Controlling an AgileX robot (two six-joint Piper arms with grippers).
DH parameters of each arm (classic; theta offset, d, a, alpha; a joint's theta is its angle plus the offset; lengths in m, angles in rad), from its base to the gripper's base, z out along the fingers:
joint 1: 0 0.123 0 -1.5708
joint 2: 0.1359 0 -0.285 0
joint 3: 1.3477 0 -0.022 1.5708
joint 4: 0 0.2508 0 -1.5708
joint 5: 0 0 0.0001 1.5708
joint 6: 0 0.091 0 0
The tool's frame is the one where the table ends.
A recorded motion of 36 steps. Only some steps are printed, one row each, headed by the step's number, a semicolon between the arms.
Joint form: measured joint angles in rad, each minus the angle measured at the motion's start. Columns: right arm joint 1, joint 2, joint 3, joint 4, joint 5, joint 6; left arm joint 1, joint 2, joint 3, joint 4, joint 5, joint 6.
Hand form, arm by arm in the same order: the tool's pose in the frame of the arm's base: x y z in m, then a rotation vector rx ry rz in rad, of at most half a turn. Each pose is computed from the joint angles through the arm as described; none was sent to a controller.
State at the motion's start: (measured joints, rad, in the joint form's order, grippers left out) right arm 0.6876 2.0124 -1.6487 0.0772 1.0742 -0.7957; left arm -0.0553 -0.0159 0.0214 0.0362 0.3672 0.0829
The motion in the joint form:
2: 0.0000 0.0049 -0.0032 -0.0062 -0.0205 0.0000; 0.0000 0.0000 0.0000 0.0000 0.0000 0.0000
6: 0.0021 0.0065 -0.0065 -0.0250 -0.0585 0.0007; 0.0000 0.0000 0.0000 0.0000 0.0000 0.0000
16: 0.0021 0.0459 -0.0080 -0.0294 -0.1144 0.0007; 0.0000 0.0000 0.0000 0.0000 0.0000 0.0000
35: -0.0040 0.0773 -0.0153 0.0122 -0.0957 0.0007; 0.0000 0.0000 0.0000 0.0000 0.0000 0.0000
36: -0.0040 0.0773 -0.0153 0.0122 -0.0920 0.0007; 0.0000 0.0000 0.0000 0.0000 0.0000 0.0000
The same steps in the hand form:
2: 0.3252 0.2744 0.2250 -1.9282 2.1642 0.0766; 0.0525 -0.0017 0.1738 0.1504 1.8503 0.0547
6: 0.3287 0.2763 0.2260 -1.9112 2.1284 0.0478; 0.0525 -0.0017 0.1738 0.1504 1.8503 0.0547
16: 0.3358 0.2816 0.2108 -1.8992 2.1155 0.0390; 0.0525 -0.0017 0.1738 0.1504 1.8503 0.0547
35: 0.3371 0.2833 0.1987 -1.8986 2.1688 0.0955; 0.0525 -0.0017 0.1738 0.1504 1.8503 0.0547
36: 0.3368 0.2831 0.1986 -1.9012 2.1714 0.0960; 0.0525 -0.0017 0.1738 0.1504 1.8503 0.0547

